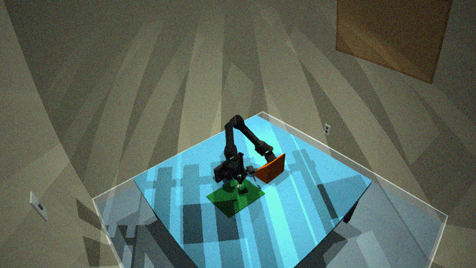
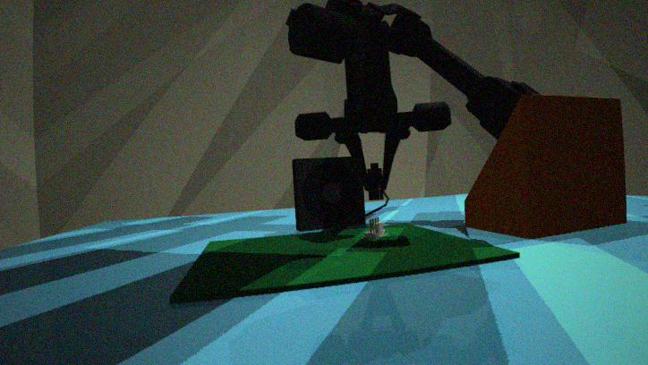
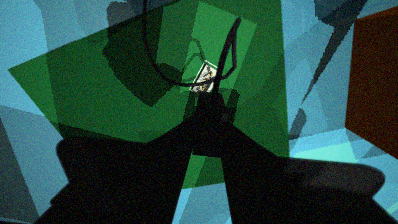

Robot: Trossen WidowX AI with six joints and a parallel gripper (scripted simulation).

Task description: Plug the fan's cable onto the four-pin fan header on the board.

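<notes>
The fan header lies 10 mm behind my gripper tip, 20 mm to the right of it and 70 mm below it. The rest, counted from my gripper tip: black fan: 160 mm to the right, 10 mm below; then black plug: 10 mm to the right, 10 mm above; then green board: 70 mm ahead, 20 mm to the left, 80 mm below.
</notes>
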